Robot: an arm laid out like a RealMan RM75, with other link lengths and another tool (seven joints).
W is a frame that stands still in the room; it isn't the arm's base.
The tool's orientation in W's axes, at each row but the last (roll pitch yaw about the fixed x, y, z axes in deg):
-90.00, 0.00, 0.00
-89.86, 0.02, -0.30
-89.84, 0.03, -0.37
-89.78, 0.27, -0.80
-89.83, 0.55, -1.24
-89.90, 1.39, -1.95
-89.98, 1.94, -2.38
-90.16, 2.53, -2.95
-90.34, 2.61, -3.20
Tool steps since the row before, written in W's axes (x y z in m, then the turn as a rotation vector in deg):
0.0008, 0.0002, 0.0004, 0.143, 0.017, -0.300
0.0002, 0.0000, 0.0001, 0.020, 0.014, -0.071
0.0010, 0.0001, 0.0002, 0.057, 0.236, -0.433
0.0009, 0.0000, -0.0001, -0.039, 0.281, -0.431
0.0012, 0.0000, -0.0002, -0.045, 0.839, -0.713
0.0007, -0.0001, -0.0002, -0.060, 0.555, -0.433
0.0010, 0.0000, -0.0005, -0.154, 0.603, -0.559
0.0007, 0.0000, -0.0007, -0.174, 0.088, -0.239
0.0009, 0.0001, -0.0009, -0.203, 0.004, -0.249
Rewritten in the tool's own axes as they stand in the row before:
0.0008, -0.0004, 0.0002, 0.143, 0.300, 0.017
0.0002, -0.0001, 0.0000, 0.020, 0.071, 0.014
0.0010, -0.0002, 0.0001, 0.056, 0.434, 0.235
0.0009, 0.0001, 0.0000, -0.041, 0.432, 0.279
0.0012, 0.0002, 0.0000, -0.056, 0.716, 0.836
0.0007, 0.0002, -0.0001, -0.068, 0.436, 0.552
0.0010, 0.0005, 0.0000, -0.160, 0.565, 0.596
0.0007, 0.0007, 0.0000, -0.168, 0.246, 0.080
0.0009, 0.0009, 0.0002, -0.191, 0.258, -0.006

